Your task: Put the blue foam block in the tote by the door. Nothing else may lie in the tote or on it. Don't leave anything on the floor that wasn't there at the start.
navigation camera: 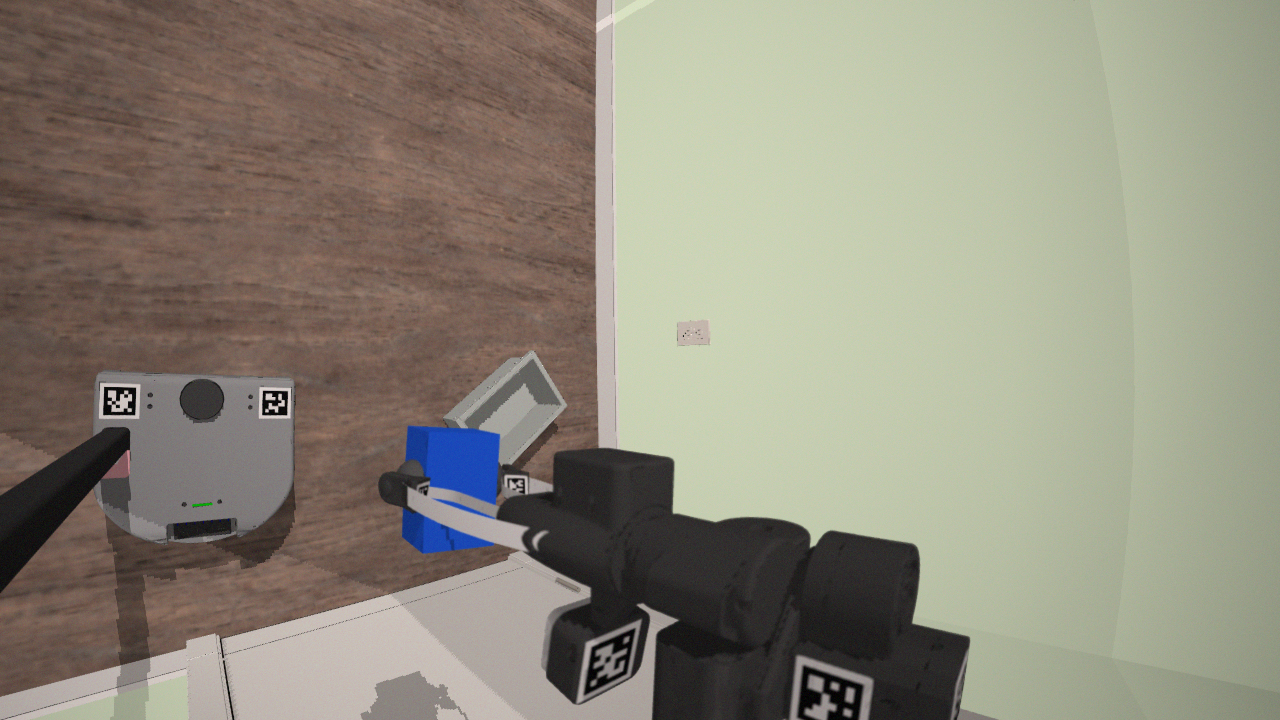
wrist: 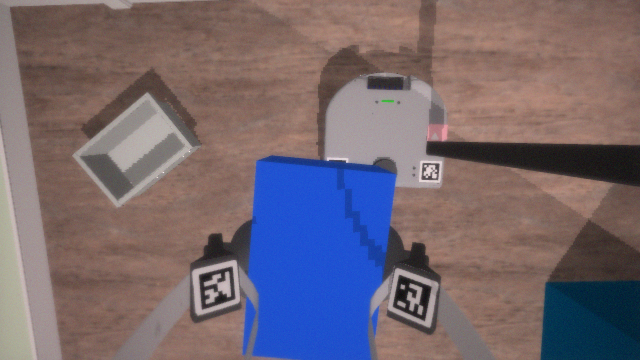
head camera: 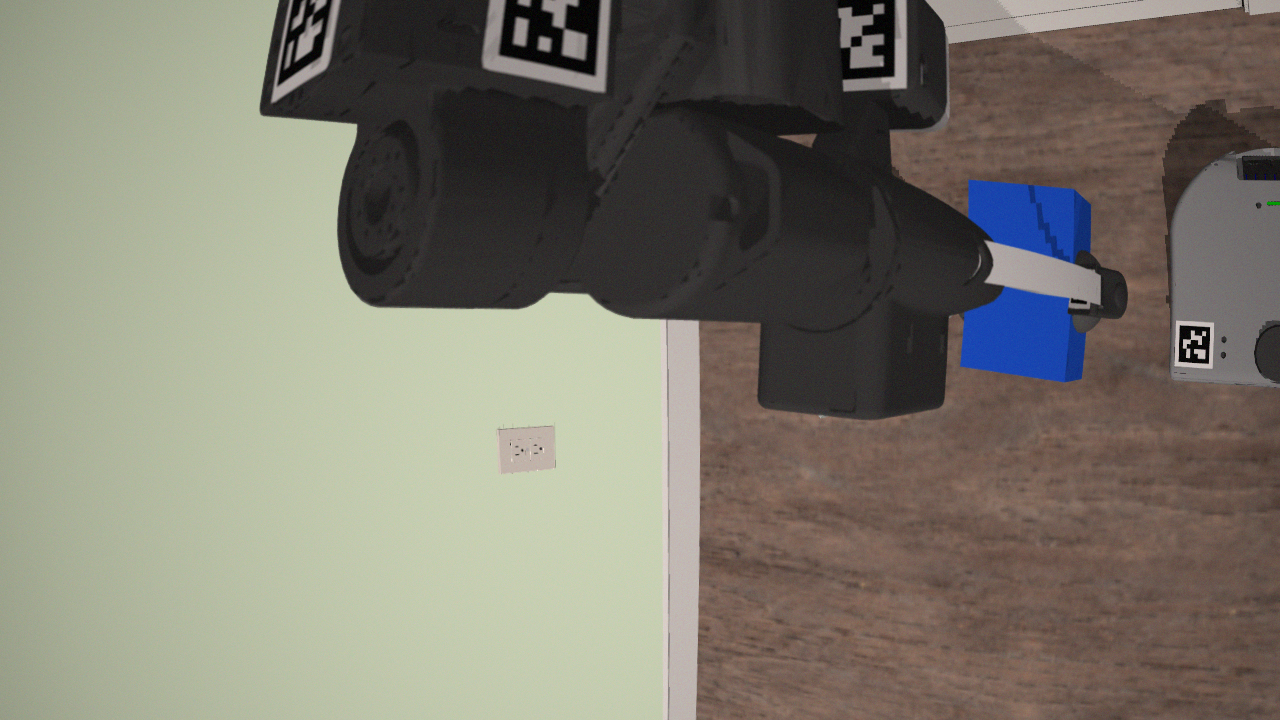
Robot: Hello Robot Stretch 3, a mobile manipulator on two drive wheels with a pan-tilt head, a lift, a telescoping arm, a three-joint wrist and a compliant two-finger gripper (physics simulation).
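Frame: origin at the robot's base, x ahead, y left, z up, level; millimetres.
Seen in the pictures: gripper, fingertip midpoint: [navigation camera: 440,477] [wrist: 316,245] [head camera: 1038,292]; robot's base, link origin: [navigation camera: 202,397] [head camera: 1275,350].
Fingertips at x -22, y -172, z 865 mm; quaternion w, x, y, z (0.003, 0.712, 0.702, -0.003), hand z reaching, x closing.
Note:
Pixels of each thing's middle, then the offset from my fingertips to it.
- blue foam block, body centre: [head camera: 1030,281] [wrist: 316,250] [navigation camera: 449,486] dy +0, dx -4, dz +18 mm
- grey tote, body centre: [navigation camera: 504,411] [wrist: 143,150] dy -562, dx -6, dz -804 mm
My gripper [head camera: 1033,295] [navigation camera: 454,483] [wrist: 316,245] is shut on the blue foam block [head camera: 1020,340] [navigation camera: 465,452] [wrist: 315,210], with one finger on each side of it. The block is held in the air above the floor, between my base and the tote. The grey tote [navigation camera: 540,383] [wrist: 105,175] stands at an angle on the floor near the green wall. In the wrist view it lies to the left of the block, and nothing shows inside it. In the navigation view the block covers part of its near end. In the head view my arm hides the tote.
My grey base [head camera: 1208,268] [navigation camera: 201,456] [wrist: 385,120] is on the block's other side from the tote. The black mast [navigation camera: 53,501] [wrist: 540,160] rises from it. A green wall [head camera: 268,537] [navigation camera: 850,268], a white door [navigation camera: 358,653] and a teal object [wrist: 590,325] also show.

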